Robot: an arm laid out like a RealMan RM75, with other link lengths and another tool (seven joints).
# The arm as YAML. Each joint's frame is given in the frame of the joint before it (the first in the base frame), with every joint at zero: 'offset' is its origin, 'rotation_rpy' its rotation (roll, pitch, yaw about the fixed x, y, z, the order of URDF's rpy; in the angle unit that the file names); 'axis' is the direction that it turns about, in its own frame. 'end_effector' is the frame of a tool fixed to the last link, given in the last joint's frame.
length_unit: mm
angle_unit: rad
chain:
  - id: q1
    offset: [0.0, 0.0, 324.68]
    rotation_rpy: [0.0, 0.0, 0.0]
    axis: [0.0, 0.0, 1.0]
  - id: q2
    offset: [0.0, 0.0, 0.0]
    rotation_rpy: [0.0, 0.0, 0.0]
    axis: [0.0, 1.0, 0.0]
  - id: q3
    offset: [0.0, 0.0, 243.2]
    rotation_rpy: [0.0, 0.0, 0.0]
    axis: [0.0, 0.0, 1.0]
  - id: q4
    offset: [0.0, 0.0, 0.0]
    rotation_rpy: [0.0, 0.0, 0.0]
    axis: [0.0, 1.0, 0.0]
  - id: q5
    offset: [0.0, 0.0, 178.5]
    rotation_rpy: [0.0, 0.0, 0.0]
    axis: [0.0, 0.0, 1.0]
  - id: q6
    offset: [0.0, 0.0, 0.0]
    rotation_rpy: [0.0, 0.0, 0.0]
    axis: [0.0, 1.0, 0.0]
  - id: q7
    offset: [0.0, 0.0, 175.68]
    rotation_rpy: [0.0, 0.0, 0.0]
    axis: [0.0, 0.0, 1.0]
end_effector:
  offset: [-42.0, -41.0, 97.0]
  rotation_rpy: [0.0, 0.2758, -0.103]
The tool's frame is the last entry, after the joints.
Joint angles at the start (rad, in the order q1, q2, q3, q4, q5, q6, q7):
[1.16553, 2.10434, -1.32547, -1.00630, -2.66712, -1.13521, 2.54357]
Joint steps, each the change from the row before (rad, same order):
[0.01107, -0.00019, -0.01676, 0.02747, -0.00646, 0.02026, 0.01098]
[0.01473, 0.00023, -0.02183, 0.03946, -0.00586, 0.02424, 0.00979]
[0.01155, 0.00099, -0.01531, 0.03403, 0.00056, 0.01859, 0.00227]
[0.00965, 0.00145, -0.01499, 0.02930, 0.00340, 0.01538, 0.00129]
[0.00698, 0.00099, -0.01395, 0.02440, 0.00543, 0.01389, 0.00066]
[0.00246, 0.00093, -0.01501, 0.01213, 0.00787, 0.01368, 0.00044]
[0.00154, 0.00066, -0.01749, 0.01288, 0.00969, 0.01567, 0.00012]
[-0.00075, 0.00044, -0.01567, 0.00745, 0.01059, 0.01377, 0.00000]
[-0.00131, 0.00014, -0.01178, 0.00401, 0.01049, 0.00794, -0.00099]
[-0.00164, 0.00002, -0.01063, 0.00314, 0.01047, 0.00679, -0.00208]
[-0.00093, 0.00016, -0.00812, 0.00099, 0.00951, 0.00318, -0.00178]
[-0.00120, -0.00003, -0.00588, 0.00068, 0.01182, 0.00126, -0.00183]
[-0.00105, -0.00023, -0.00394, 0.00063, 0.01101, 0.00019, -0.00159]
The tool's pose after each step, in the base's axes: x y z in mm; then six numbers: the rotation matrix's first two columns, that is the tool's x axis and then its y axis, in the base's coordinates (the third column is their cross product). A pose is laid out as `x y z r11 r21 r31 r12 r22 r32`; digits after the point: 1 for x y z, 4 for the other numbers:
11.7 534.0 -23.1 0.8791 -0.3366 0.3376 -0.0988 -0.8214 -0.5618
15.1 535.1 -29.1 0.8716 -0.3381 0.3550 -0.0894 -0.8216 -0.5630
18.1 535.0 -35.0 0.8660 -0.3375 0.3690 -0.0828 -0.8245 -0.5598
20.7 534.1 -40.7 0.8612 -0.3356 0.3816 -0.0770 -0.8285 -0.5547
23.1 533.2 -45.7 0.8576 -0.3338 0.3914 -0.0728 -0.8320 -0.5500
23.0 532.3 -49.3 0.8581 -0.3280 0.3951 -0.0671 -0.8344 -0.5470
23.2 531.3 -53.1 0.8587 -0.3218 0.3988 -0.0610 -0.8369 -0.5439
22.8 530.3 -56.2 0.8607 -0.3158 0.3994 -0.0568 -0.8390 -0.5412
22.5 529.0 -58.8 0.8623 -0.3110 0.3997 -0.0546 -0.8417 -0.5372
22.3 527.7 -61.2 0.8639 -0.3061 0.4000 -0.0525 -0.8445 -0.5329
21.6 526.2 -63.3 0.8654 -0.3016 0.4001 -0.0512 -0.8477 -0.5281
21.0 524.4 -65.4 0.8672 -0.2989 0.3982 -0.0538 -0.8513 -0.5219
20.6 522.9 -67.1 0.8687 -0.2977 0.3959 -0.0576 -0.8546 -0.5161

